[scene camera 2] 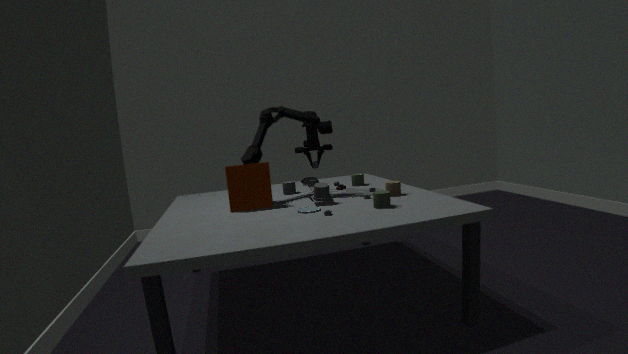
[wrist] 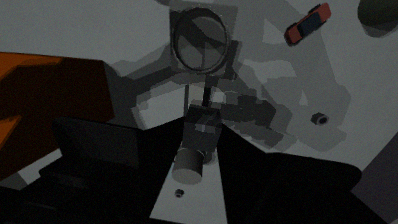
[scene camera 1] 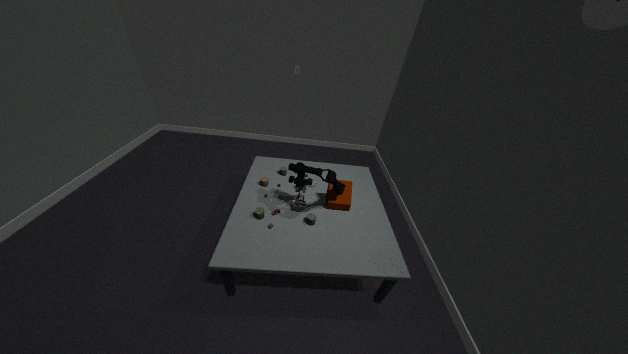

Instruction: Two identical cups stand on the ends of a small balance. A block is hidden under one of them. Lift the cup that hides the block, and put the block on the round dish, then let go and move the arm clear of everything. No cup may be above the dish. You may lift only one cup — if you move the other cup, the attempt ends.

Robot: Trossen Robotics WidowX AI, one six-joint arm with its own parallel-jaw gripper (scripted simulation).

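A dark grey block is held by the gripper [wrist: 201,123].
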